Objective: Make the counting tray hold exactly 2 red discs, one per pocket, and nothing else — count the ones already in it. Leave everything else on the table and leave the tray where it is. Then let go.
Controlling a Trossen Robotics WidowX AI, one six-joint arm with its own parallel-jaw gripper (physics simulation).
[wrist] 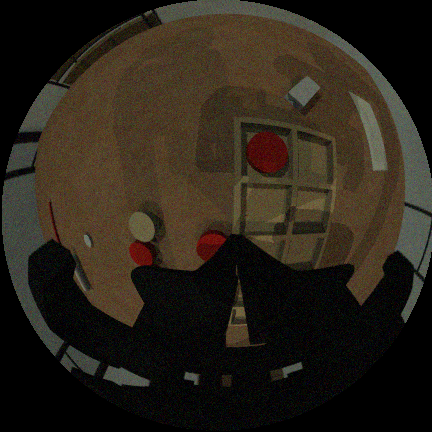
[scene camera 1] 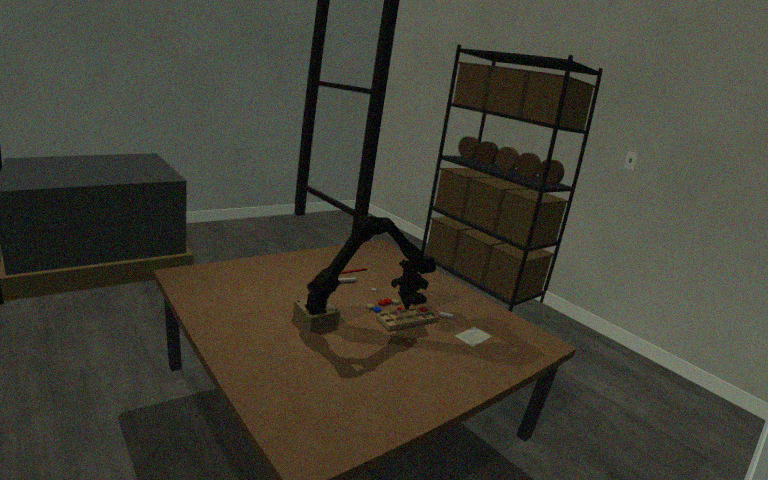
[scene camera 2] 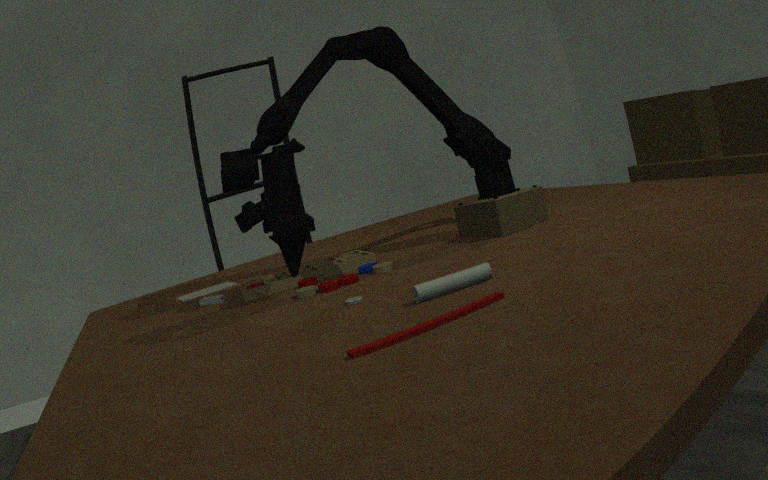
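The wooden counting tray [scene camera 1: 408, 324] [wrist: 238, 200] has square pockets. One red disc [scene camera 1: 423, 309] [scene camera 2: 255, 285] [wrist: 267, 152] lies in a corner pocket. Another red disc [scene camera 2: 307, 281] [wrist: 211, 245] lies outside, beside the tray's long side, partly hidden by my fingers in the wrist view. More red discs [scene camera 1: 385, 301] [scene camera 2: 338, 282] [wrist: 141, 253] lie farther off, next to a pale disc [scene camera 2: 306, 291] [wrist: 142, 226]. My gripper [scene camera 1: 406, 307] [scene camera 2: 293, 275] [wrist: 234, 238] is shut and empty, pointing down near the tray's edge by the outside disc. It hides some pockets in the wrist view.
A blue piece [scene camera 1: 376, 309] [scene camera 2: 367, 268] lies near the tray. A white block [scene camera 1: 446, 315] [scene camera 2: 212, 300] [wrist: 304, 91] and a pale card [scene camera 1: 472, 336] [wrist: 370, 131] lie beyond the tray's end. A white cylinder [scene camera 2: 451, 281] and a red rod [scene camera 2: 424, 326] lie farther off.
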